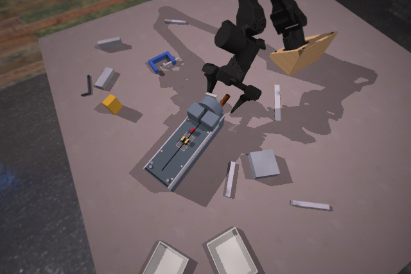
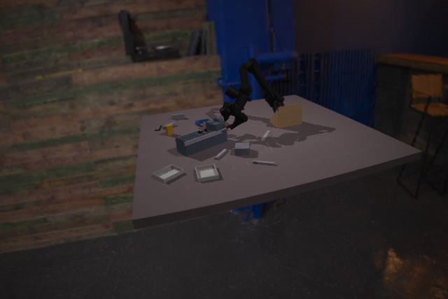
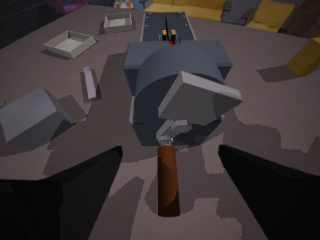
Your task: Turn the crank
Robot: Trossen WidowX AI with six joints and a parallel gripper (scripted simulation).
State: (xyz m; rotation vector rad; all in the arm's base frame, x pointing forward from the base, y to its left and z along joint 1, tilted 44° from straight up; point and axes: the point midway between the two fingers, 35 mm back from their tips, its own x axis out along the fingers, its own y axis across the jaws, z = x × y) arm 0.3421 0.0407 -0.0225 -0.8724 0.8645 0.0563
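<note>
Now: gripper tip 2 cm past the brown crank handle and 1 cm to the left of it. Also, from my gripper tip: grey block 22 cm to the left, 4 cm below, 2 cm behind; blue clamp 31 cm to the right, 6 cm ahead, 5 cm below; red pointer 12 cm ahead, 4 cm to the left, 2 cm above.
</note>
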